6 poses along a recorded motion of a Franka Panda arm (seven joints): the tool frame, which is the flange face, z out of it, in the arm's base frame.
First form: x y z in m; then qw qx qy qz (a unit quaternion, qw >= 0).
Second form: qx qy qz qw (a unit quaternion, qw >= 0); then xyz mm. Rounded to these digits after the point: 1 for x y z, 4 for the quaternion.
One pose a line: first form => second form
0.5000 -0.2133 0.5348 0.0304 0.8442 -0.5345 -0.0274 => 0.8442 -0.5345 -0.0274 0.0304 500.0 -213.3 534.8
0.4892 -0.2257 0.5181 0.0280 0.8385 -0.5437 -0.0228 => 0.8385 -0.5437 -0.0228 0.0280 489.2 -225.7 518.1
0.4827 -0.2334 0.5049 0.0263 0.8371 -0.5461 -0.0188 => 0.8371 -0.5461 -0.0188 0.0263 482.7 -233.4 504.9
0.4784 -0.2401 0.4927 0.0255 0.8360 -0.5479 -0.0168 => 0.8360 -0.5479 -0.0168 0.0255 478.4 -240.1 492.7
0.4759 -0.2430 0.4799 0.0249 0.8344 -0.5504 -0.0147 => 0.8344 -0.5504 -0.0147 0.0249 475.9 -243.0 479.9
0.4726 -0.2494 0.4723 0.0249 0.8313 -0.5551 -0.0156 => 0.8313 -0.5551 -0.0156 0.0249 472.6 -249.4 472.3
